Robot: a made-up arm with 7 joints.
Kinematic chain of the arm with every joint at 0, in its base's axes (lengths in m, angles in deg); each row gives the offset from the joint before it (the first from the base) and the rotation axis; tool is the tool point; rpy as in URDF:
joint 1: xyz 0 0 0.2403 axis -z
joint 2: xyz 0 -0.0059 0.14 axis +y
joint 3: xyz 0 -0.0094 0.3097 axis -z
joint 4: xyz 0 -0.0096 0.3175 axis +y
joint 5: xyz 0 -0.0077 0.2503 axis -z
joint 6: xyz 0 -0.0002 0.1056 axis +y
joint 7: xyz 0 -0.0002 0.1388 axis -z
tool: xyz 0 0 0 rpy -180 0 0
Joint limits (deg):
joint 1: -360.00..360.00
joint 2: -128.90..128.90
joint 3: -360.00..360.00
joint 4: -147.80..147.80
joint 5: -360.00..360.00
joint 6: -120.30..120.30
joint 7: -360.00..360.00
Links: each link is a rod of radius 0.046 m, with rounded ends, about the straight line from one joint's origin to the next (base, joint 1, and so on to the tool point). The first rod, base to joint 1, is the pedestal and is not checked.
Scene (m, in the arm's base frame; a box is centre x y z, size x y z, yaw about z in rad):
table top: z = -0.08
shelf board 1: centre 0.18 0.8 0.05 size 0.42 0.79 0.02 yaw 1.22
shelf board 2: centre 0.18 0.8 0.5 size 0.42 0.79 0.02 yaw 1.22
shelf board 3: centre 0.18 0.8 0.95 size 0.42 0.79 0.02 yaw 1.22
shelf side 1: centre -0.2 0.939 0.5 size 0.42 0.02 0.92 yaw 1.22
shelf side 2: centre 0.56 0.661 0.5 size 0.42 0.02 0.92 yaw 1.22
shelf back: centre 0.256 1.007 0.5 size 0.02 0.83 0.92 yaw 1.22
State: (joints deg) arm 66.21 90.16 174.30 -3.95 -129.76 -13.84 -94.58
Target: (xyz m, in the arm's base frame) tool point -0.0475 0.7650 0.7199
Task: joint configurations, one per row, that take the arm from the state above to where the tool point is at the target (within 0.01 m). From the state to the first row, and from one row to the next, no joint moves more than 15 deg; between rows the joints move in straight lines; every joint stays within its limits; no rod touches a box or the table.
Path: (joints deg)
1: 67.21 77.26 174.23 9.56 -131.15 -16.68 -94.58
2: 68.21 64.37 174.17 23.07 -132.53 -19.52 -94.58
3: 69.21 51.47 174.10 36.58 -133.92 -22.35 -94.58
4: 70.20 38.58 174.03 50.09 -135.31 -25.19 -94.58
5: 71.20 25.68 173.96 63.60 -136.70 -28.03 -94.58
6: 72.20 12.79 173.90 77.11 -138.08 -30.87 -94.58
7: 73.20 -0.11 173.83 90.62 -139.47 -33.70 -94.58
8: 74.20 -13.00 173.76 104.13 -140.86 -36.54 -94.58
9: 78.58 -22.20 176.81 90.46 -138.75 -32.74 -94.58
10: 82.96 -31.40 179.86 76.80 -136.64 -28.94 -94.58

